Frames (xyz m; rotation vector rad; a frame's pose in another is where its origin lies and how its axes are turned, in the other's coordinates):
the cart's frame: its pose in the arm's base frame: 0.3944 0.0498 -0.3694 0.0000 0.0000 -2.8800
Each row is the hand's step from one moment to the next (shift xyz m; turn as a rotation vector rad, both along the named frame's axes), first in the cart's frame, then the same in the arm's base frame.
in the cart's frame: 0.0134 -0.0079 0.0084 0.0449 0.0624 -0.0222
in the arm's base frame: -0.0150 0.0042 0.0084 -0.0272 -0.0719 -0.0222
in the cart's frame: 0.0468 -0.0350 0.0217 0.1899 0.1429 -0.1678
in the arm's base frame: -0.0543 0.0217 0.0217 -0.1465 -0.1872 -0.1678
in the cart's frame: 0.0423 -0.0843 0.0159 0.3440 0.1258 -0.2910
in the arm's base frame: -0.0627 0.0705 0.0159 -0.2998 -0.2105 -0.2910
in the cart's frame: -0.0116 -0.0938 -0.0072 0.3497 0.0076 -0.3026
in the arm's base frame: -0.0131 0.0936 -0.0072 -0.3358 -0.0978 -0.3026
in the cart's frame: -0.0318 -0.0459 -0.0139 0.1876 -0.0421 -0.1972
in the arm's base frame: 0.0188 0.0526 -0.0139 -0.1921 -0.0078 -0.1972
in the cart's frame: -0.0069 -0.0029 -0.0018 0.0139 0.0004 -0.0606
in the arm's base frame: 0.0059 0.0046 -0.0018 -0.0133 -0.0040 -0.0606
